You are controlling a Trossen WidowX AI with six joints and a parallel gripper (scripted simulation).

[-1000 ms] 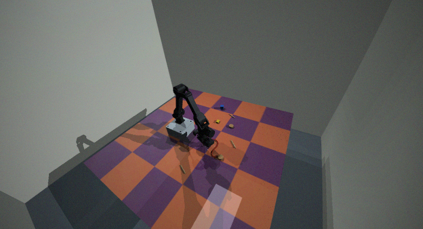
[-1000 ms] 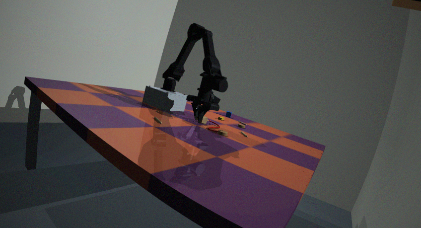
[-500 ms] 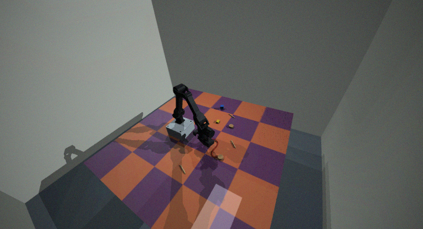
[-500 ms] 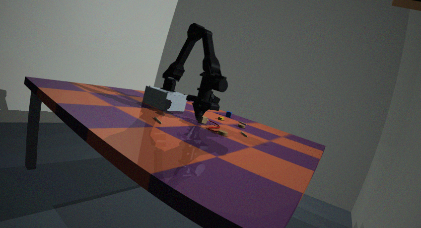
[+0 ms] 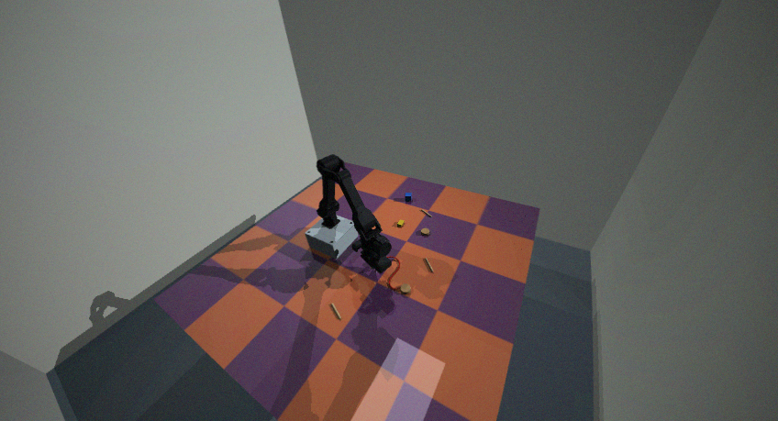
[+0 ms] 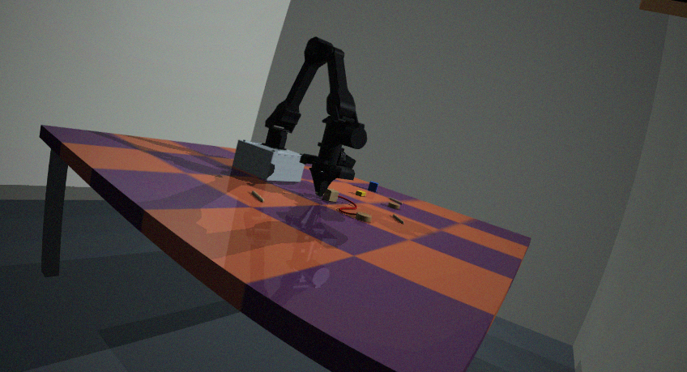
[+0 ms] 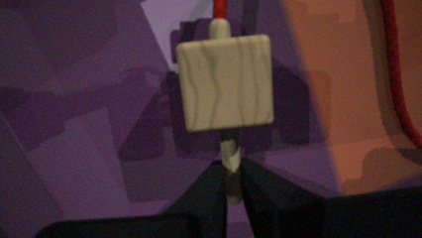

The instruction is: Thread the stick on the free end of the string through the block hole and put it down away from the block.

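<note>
Right now my gripper tip is 40 mm to the right of the wooden block, 10 mm below it and 10 mm short of it. From my gripper tip the other things lie so: yellow piece: 300 mm to the left, 50 mm behind; thin wooden stick: 40 mm to the left, 10 mm ahead, 10 mm above; blue cube: 500 mm to the left, 120 mm behind, 10 mm above.
</note>
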